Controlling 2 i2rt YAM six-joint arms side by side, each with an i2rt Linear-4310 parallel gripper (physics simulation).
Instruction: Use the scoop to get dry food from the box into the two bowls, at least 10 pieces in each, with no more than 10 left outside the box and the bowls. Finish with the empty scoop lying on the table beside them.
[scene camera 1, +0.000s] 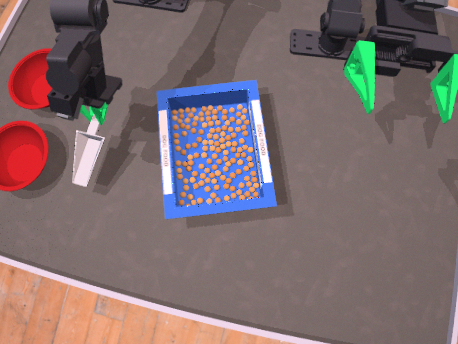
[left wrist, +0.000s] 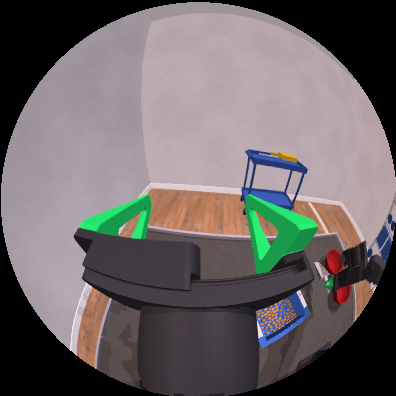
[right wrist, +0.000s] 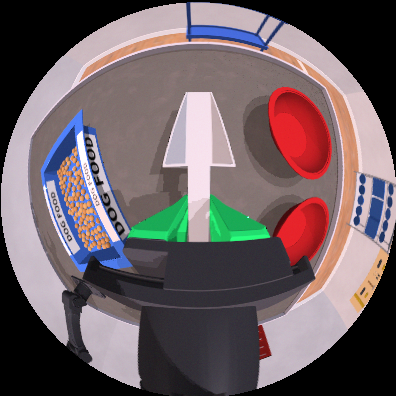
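Seen in the pictures: left gripper, fingertip midpoint: (scene camera 1: 409, 116) (left wrist: 197, 199); right gripper, fingertip midpoint: (scene camera 1: 97, 121) (left wrist: 325, 283) (right wrist: 198, 199); left arm's base, origin of the base link: (scene camera 1: 330, 46) (right wrist: 86, 285).
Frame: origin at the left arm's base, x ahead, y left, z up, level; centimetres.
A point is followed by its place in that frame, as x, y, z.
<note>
The blue dog food box (scene camera 1: 220, 212) {44.6, -22.1, 6.3} (right wrist: 107, 264) {19.7, -31.4, 6.4} stands mid-table, with many orange pieces (scene camera 1: 217, 145) {29.2, -24.5, 1.3} (left wrist: 275, 316) (right wrist: 82, 210) {29.0, -24.7, 1.5} inside. One red bowl (scene camera 1: 20, 155) {35.2, -69.1, 0.3} (left wrist: 333, 261) {37.6, -72.4, 0.8} (right wrist: 295, 135) {36.4, -68.8, 0.3} is at the left in scene camera 1; the other red bowl (scene camera 1: 30, 80) {16.2, -71.7, 1.1} (left wrist: 342, 295) {13.8, -70.0, 1.3} (right wrist: 302, 230) {16.3, -70.5, 0.4} is above it, partly hidden by the right arm. No pieces show in their visible parts. My right gripper (scene camera 1: 94, 112) {29.0, -48.9, 8.2} (left wrist: 325, 282) {29.0, -48.9, 8.2} (right wrist: 198, 199) {29.0, -48.9, 8.2} is shut on the handle of the white scoop (scene camera 1: 88, 160) {36.7, -49.9, 5.9} (left wrist: 320, 269) {36.7, -51.4, 6.1} (right wrist: 199, 130) {36.1, -50.1, 5.9}, held above the table between box and bowls; no pieces show on it. My left gripper (scene camera 1: 408, 116) {39.0, 0.1, 40.7} (left wrist: 197, 199) {39.0, 0.1, 40.7} is open and empty, far right of the box.
The grey table (scene camera 1: 325, 250) {49.1, -0.6, 0.0} has a raised light edge (scene camera 1: 125, 305) {63.2, -38.7, 2.0}. The left arm's dark base plate (scene camera 1: 306, 44) {0.9, -6.1, 1.0} is at the top right in scene camera 1. A blue cart (left wrist: 267, 197) (right wrist: 225, 36) stands on the wooden floor beyond the table.
</note>
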